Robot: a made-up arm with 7 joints.
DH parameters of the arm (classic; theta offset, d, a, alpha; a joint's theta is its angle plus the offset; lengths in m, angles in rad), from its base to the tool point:
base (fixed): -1.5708 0.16 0 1.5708
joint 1: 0 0.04 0.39 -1.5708
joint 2: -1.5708 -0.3 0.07 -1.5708
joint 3: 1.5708 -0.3 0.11 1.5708
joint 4: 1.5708 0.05 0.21 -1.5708
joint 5: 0 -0.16 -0.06 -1.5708
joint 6: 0 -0.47 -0.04 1.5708
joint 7: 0.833 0 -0.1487 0
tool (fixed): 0.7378 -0.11 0 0
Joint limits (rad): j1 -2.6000..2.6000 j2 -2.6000..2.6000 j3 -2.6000..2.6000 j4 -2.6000..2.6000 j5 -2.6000..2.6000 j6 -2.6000..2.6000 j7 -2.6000..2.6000
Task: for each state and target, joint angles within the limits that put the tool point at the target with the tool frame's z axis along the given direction. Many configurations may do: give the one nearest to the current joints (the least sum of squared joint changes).
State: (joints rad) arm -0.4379 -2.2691 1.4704 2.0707 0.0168 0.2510 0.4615
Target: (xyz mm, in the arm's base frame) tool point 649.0 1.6 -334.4 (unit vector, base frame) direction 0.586 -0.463 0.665
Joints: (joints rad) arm 0.1465 -2.2469 0.7730 1.8583 0.6627 0.8436 0.5874
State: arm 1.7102 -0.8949 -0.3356 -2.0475 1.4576 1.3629 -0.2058
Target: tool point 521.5 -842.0 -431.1 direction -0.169 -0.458 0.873
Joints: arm 1.2142 -1.0119 -0.3536 -2.2019 2.1698 1.1017 -0.2546
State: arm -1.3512 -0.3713 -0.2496 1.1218 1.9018 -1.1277 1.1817
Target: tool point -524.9 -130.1 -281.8 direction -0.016 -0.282 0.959
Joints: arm -1.7479 -0.3559 0.1583 1.2780 1.2577 -0.3651 0.7636
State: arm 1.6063 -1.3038 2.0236 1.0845 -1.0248 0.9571 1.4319
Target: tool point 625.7 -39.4 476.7 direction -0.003 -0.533 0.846
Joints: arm 1.8610 -0.7592 2.2794 0.5559 -1.0596 1.6988 1.3721
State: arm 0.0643 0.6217 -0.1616 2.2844 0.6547 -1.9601 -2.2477
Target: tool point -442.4 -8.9 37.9 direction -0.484 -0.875 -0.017
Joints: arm 0.6675 -0.1394 0.5222 2.0130 0.8141 -2.1446 -2.5501
